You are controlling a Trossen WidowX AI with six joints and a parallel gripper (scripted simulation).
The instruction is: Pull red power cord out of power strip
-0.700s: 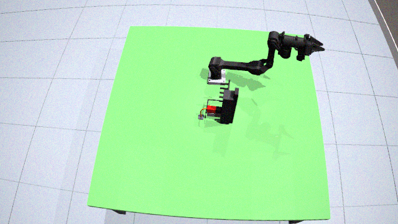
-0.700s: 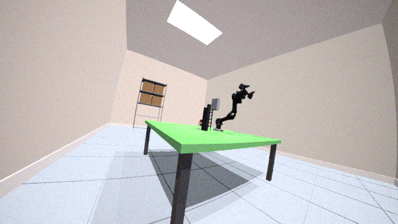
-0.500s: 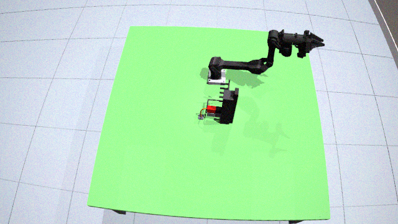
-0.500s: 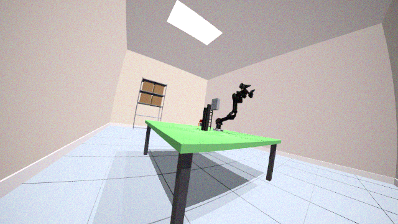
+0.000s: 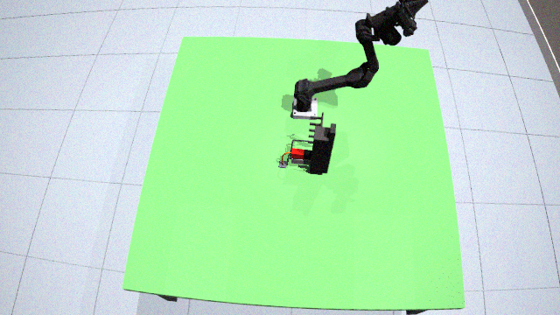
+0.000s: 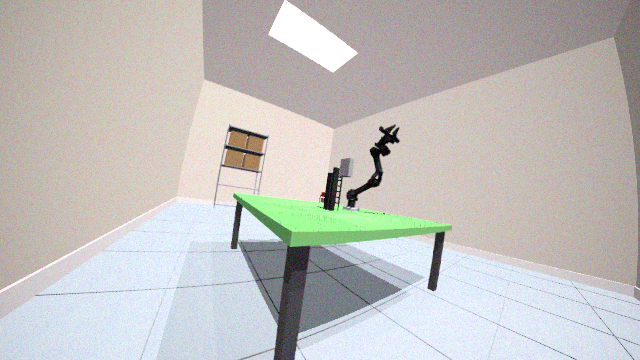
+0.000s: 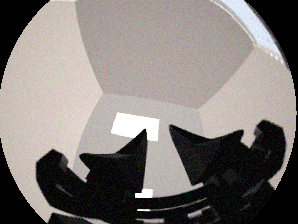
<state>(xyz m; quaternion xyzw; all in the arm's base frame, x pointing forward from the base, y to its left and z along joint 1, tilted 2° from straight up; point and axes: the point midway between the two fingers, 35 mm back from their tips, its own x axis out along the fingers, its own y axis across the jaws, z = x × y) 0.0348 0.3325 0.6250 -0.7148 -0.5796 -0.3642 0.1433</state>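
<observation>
Now: the red plug 550 mm below my gripper tip, 400 mm to the right of it and 250 mm ahead of it. Also, from my gripper tip: black power strip (530 mm below, 330 mm to the right, 260 mm ahead).
</observation>
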